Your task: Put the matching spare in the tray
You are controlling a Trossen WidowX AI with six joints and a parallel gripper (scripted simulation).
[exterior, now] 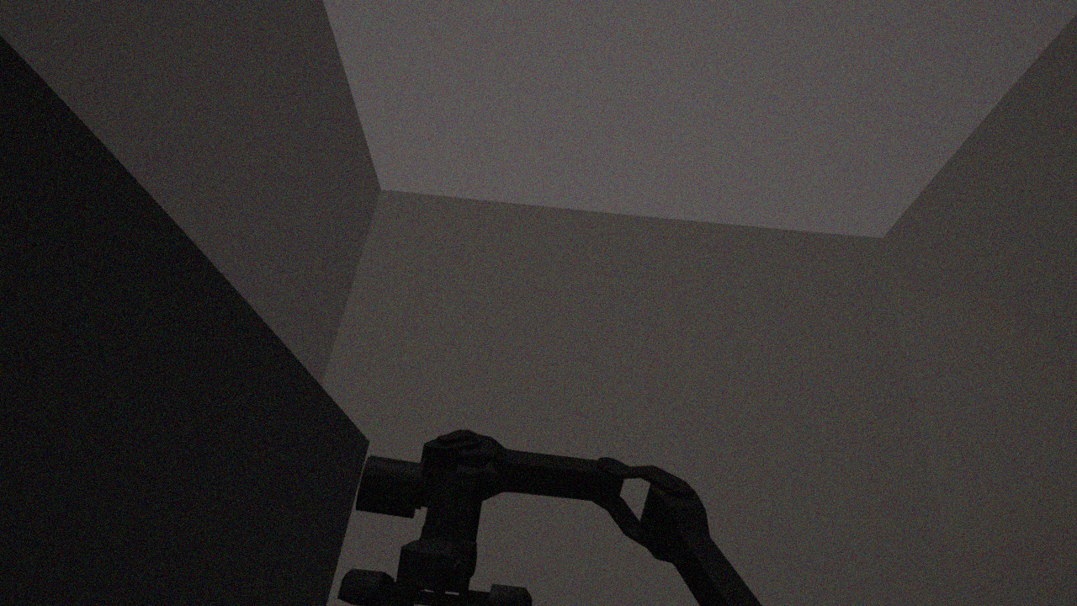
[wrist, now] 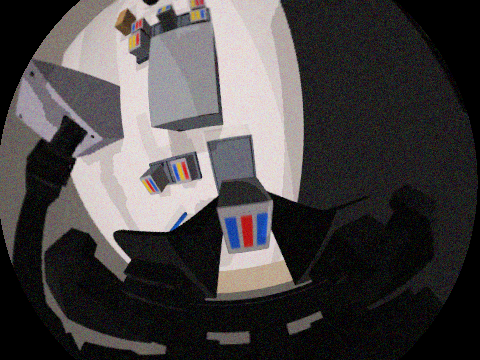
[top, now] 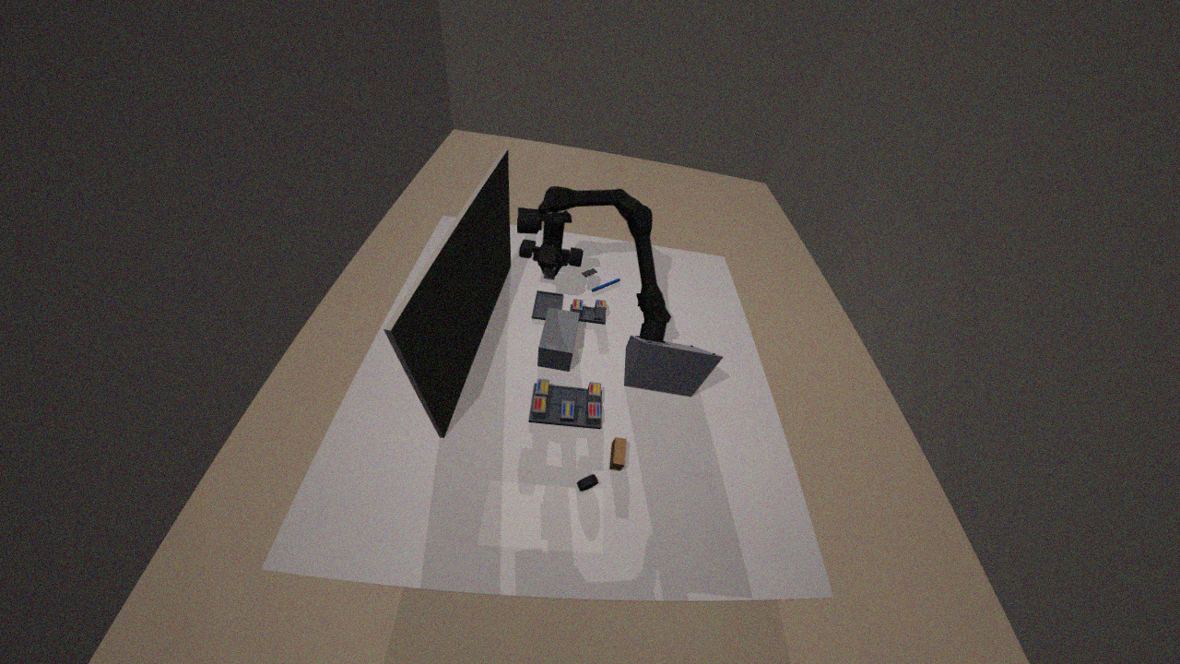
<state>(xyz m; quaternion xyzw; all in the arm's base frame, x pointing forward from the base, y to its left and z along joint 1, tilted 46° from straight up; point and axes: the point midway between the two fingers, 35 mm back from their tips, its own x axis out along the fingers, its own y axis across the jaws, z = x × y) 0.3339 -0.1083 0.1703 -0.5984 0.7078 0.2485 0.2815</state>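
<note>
My gripper tip is 150 mm above the flat tray. Also, from my gripper tip: grey spare (20 mm above, 10 mm to the right); then grey mounted unit (180 mm to the left, 110 mm below, 40 mm behind); then tall panel (200 mm ahead, 150 mm to the left, 70 mm above).
</note>
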